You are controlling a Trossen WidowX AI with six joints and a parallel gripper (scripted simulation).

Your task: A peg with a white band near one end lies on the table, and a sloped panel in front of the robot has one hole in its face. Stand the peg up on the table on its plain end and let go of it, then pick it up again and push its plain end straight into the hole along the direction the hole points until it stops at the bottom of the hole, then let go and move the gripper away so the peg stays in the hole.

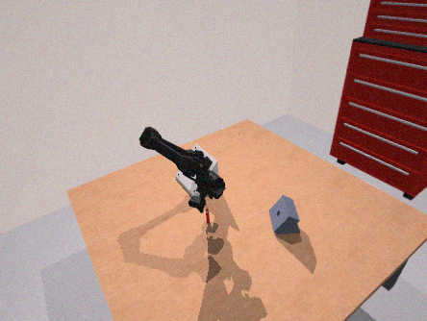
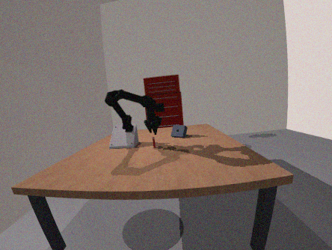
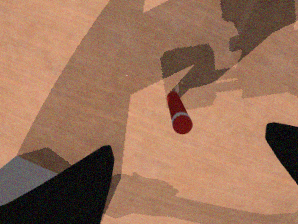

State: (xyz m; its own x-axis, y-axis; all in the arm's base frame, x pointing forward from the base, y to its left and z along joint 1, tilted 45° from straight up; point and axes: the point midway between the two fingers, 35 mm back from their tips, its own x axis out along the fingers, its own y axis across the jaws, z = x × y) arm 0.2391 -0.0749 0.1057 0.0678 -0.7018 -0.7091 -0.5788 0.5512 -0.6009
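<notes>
Right now my gripper tip is 50 mm above the peg. The rest, counted from my gripper tip: grey sloped panel 180 mm ahead, 280 mm to the left, 60 mm below.
</notes>
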